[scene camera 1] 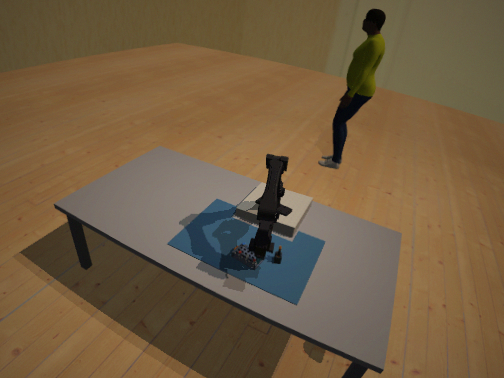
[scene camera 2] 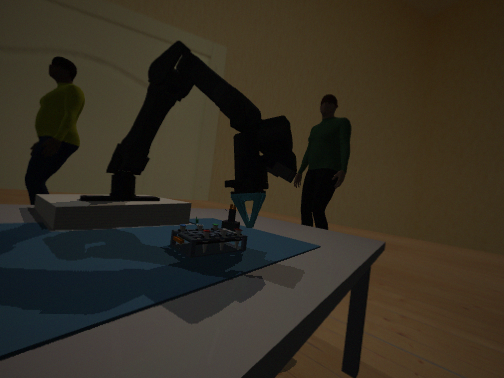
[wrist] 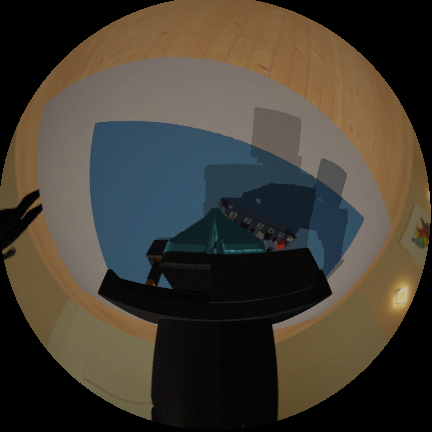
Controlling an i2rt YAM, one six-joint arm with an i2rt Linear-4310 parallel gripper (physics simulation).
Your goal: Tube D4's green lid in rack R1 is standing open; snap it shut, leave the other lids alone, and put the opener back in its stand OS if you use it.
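Seen in the pictures: gripper, between the fingertips: [scene camera 1: 257, 263] [scene camera 2: 249, 227] [wrist: 214, 212]; arm's base, origin of its link: [scene camera 2: 122, 200].
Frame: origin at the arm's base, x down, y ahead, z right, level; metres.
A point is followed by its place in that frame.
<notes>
Rack R1 [scene camera 1: 243, 256] @[x 0.031, y 0.385, z -0.088 m] [scene camera 2: 200, 248] @[x 0.051, y 0.367, z -0.075 m] [wrist: 257, 226] @[x 0.022, y 0.396, z -0.111 m] is a small grey rack with tubes and coloured lids. In scene camera 2 a green lid [scene camera 2: 197, 220] @[x 0.002, y 0.331, z -0.080 m] stands up at its far side; the label is too small to read. In the wrist view my fingers hide part of the rack. My gripper [scene camera 2: 250, 226] @[x 0.006, y 0.397, z -0.171 m] [wrist: 214, 212] @[x 0.006, y 0.397, z -0.171 m] is shut and empty, its teal fingertips together, pointing down above and beside the rack on the stand's side. The dark opener with orange parts [scene camera 1: 280, 248] @[x -0.030, y 0.284, z -0.212 m] [scene camera 2: 232, 212] @[x -0.011, y 0.284, z -0.205 m] [wrist: 152, 280] @[x -0.020, y 0.287, z -0.207 m] is upright in its black stand OS [scene camera 1: 278, 259] @[x 0.026, y 0.296, z -0.220 m] [scene camera 2: 230, 224] @[x 0.020, y 0.292, z -0.198 m] [wrist: 157, 247] @[x 0.032, y 0.297, z -0.218 m].
Rack and stand are on the blue mat [scene camera 1: 295, 280] @[x 0.053, y 0.329, z -0.335 m] [scene camera 2: 280, 244] @[x 0.053, y 0.390, z -0.289 m] [wrist: 140, 165] @[x 0.053, y 0.398, z -0.281 m] on the grey table [scene camera 1: 355, 280] @[x 0.056, y 0.142, z -0.554 m] [scene camera 2: 345, 255] @[x 0.056, y 0.512, z -0.394 m] [wrist: 150, 90] @[x 0.056, y 0.502, z -0.317 m]. The arm's pale base block [scene camera 1: 300, 205] @[x -0.006, y -0.110, z -0.107 m] [scene camera 2: 120, 216] @[x 0.030, y 0.125, z 0.023 m] stands behind the rack. A person in yellow-green [scene camera 1: 367, 65] [scene camera 2: 60, 110] stands beyond the table.
</notes>
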